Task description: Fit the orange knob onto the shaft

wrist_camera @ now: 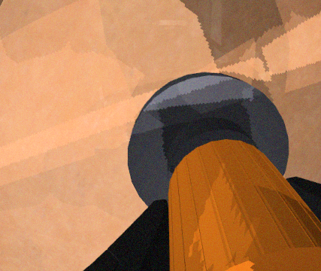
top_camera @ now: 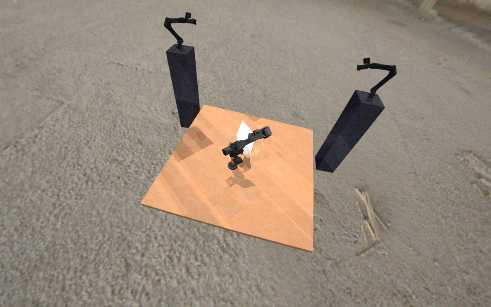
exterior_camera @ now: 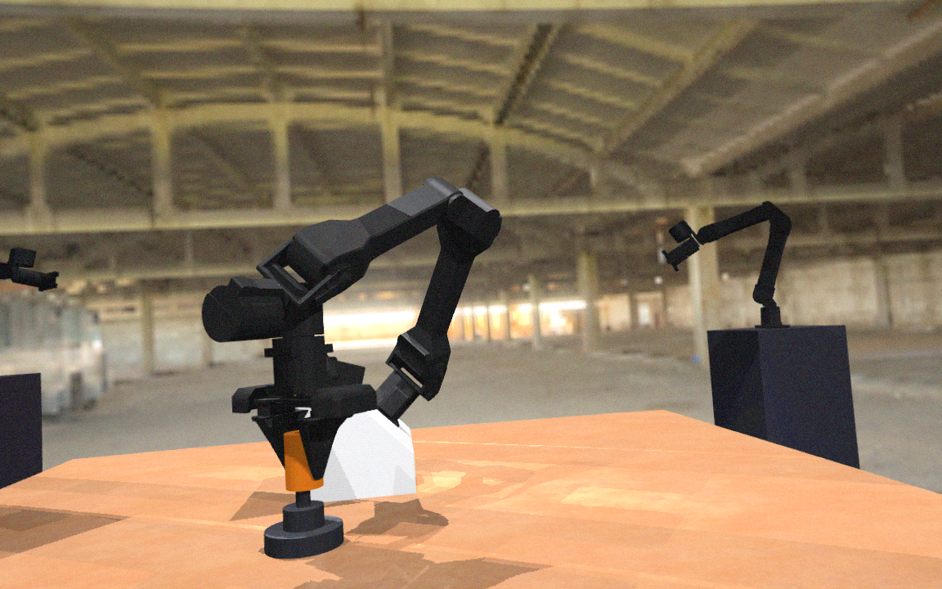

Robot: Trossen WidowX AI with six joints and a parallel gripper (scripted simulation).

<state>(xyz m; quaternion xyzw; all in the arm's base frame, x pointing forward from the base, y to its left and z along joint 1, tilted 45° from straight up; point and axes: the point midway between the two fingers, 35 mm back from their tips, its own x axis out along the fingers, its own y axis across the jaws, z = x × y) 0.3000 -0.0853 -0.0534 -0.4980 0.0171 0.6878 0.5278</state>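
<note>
My gripper tip is now 20 mm below the knob. Round my gripper tip: pedestal: 40 mm below, 10 mm ahead.
</note>
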